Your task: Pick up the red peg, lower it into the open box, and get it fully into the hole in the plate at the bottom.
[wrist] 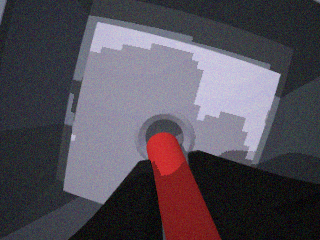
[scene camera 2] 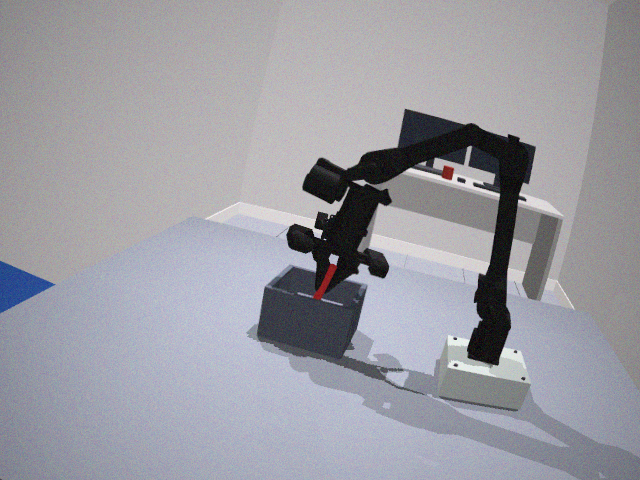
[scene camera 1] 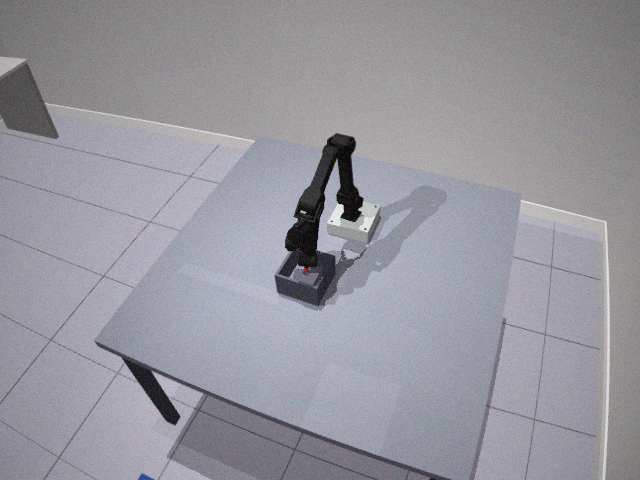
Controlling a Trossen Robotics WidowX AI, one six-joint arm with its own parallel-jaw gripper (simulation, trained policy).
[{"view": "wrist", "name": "my gripper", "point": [170, 167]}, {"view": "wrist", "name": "grey plate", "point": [132, 79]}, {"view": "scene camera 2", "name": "my gripper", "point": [320, 291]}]
